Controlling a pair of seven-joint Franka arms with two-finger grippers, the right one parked.
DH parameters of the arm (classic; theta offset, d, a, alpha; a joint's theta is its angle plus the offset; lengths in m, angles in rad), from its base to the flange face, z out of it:
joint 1: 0 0.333 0 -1.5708
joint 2: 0 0 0 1.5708
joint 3: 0 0.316 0.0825 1.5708
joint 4: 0 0 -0.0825 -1.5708
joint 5: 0 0.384 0 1.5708
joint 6: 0 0 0.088 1.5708
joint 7: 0 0.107 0 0
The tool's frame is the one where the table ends.
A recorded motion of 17 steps. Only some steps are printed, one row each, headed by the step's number.
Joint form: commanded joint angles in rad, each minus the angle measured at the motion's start. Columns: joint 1, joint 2, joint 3, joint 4, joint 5, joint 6, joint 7.
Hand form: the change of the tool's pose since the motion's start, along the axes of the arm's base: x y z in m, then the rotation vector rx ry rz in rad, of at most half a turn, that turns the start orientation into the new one. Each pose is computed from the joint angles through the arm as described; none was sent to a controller.
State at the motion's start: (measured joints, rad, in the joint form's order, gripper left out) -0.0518 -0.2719 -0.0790 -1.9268 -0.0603 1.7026 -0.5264
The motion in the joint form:
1: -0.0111 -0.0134 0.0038 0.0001 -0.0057 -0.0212 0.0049
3: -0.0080 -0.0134 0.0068 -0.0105 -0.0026 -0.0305 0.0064
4: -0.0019 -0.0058 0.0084 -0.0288 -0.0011 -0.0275 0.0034
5: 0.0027 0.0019 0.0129 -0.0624 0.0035 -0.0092 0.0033
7: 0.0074 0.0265 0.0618 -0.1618 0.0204 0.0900 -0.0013
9: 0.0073 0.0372 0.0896 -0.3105 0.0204 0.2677 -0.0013
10: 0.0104 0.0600 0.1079 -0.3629 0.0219 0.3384 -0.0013
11: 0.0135 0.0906 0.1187 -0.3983 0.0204 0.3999 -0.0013
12: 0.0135 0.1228 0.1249 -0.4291 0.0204 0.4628 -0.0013
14: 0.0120 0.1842 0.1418 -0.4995 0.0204 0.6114 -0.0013
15: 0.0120 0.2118 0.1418 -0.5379 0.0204 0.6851 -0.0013
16: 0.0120 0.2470 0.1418 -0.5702 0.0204 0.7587 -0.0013
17: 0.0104 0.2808 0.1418 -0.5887 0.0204 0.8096 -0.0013
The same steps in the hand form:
1: -0.0065 -0.0033 0.0045 -0.0046 0.0081 -0.0128
3: -0.0075 0.0002 -0.0014 0.0001 0.0274 -0.0087
4: -0.0056 0.0042 -0.0135 0.0032 0.0502 0.0024
5: -0.0036 0.0095 -0.0315 0.0087 0.0726 0.0123
7: 0.0046 0.0389 -0.0820 0.0131 0.0969 0.0701
9: 0.0022 0.0538 -0.1424 0.0058 0.0793 0.1035
10: 0.0019 0.0646 -0.1716 0.0042 0.0841 0.1262
11: 0.0031 0.0713 -0.1972 0.0027 0.0888 0.1429
12: 0.0040 0.0745 -0.2210 0.0041 0.0889 0.1513
14: 0.0013 0.0823 -0.2680 0.0073 0.0720 0.1719
15: -0.0034 0.0826 -0.2905 0.0106 0.0641 0.1742
16: -0.0077 0.0830 -0.3133 0.0145 0.0578 0.1764
17: -0.0107 0.0825 -0.3316 0.0184 0.0589 0.1762

